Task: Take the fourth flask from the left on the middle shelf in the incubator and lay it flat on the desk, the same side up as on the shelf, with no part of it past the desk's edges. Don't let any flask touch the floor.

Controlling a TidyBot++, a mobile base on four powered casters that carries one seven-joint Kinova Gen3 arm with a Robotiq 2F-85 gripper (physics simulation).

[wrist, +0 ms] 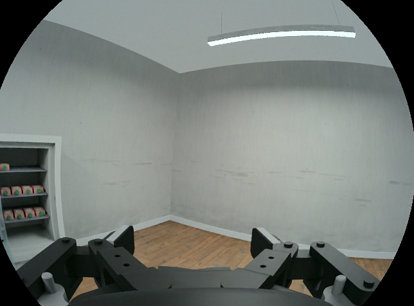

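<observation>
The incubator (pixel 58 175) stands at the left edge of the wrist view, cut off by it, with its white frame and part of its shelves showing. Several pinkish flasks with green caps (pixel 27 190) lie side by side on the middle shelf (pixel 30 195). The row's left end is not clearly in view, so I cannot tell which is fourth from the left. The rightmost visible flask (pixel 38 189) is near the inner right wall. My gripper (pixel 192 241) is open and empty, far from the incubator, facing the room corner. The desk does not show in this view.
More flasks (pixel 29 213) lie on the lower shelf, and part of one flask (pixel 4 167) shows on the upper shelf. Grey walls (pixel 280 150) meet in a corner ahead, above a wooden floor (pixel 185 245). A long lamp (pixel 280 35) hangs from the ceiling.
</observation>
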